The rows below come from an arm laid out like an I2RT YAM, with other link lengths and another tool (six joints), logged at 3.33 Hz.
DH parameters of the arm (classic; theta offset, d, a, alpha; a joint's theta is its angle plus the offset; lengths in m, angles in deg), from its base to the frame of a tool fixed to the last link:
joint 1: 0 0.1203 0.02 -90
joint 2: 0 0 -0.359 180
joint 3: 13.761 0 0.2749 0
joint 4: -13.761 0.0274 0.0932 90
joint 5: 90 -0.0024 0 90
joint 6: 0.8 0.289 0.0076 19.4
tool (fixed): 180 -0.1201 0 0
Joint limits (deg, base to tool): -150..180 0..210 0..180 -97..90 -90..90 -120..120
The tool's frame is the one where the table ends.
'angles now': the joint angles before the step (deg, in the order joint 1, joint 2, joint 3, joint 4, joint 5, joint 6). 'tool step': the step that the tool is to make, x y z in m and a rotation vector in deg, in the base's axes. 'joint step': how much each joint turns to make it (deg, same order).
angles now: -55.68 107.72 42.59 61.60 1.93 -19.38
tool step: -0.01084 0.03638 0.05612 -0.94 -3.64 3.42
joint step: -0.11 -11.49 -2.67 -6.00 -3.62 2.35
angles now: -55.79 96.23 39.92 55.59 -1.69 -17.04
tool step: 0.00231 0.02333 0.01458 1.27 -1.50 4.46
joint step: 0.00 -4.79 -1.07 -3.80 -4.49 1.90
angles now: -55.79 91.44 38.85 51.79 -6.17 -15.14
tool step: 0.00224 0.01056 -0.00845 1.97 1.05 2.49
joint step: 0.00 -1.11 -0.64 -2.67 -2.50 0.16
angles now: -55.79 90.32 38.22 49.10 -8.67 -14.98
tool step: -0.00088 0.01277 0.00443 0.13 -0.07 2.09
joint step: 0.00 -2.29 -0.99 -1.36 -2.09 0.02
